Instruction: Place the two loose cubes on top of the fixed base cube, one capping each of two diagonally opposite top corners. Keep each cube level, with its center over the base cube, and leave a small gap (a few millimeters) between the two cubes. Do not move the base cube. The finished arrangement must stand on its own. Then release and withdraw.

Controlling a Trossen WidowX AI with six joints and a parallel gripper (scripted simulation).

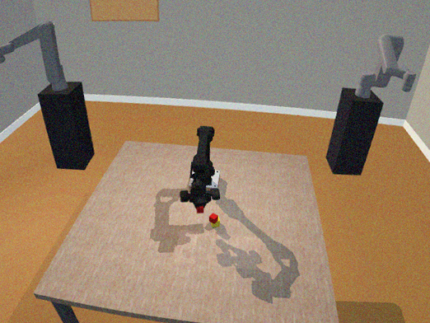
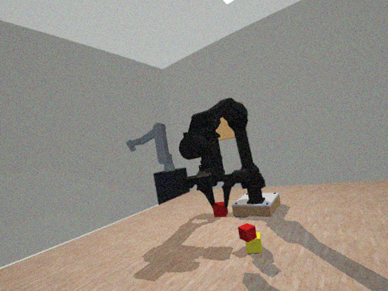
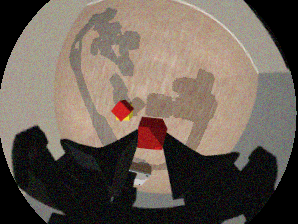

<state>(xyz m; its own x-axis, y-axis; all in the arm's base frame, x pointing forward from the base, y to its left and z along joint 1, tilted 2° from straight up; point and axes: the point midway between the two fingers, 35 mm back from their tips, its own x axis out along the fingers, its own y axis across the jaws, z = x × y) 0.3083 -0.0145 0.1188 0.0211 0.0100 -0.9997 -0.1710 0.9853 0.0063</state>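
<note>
Right now the yellow base cube is 20 mm behind my gripper tip, 80 mm to the left of it and 100 mm below it.
</note>
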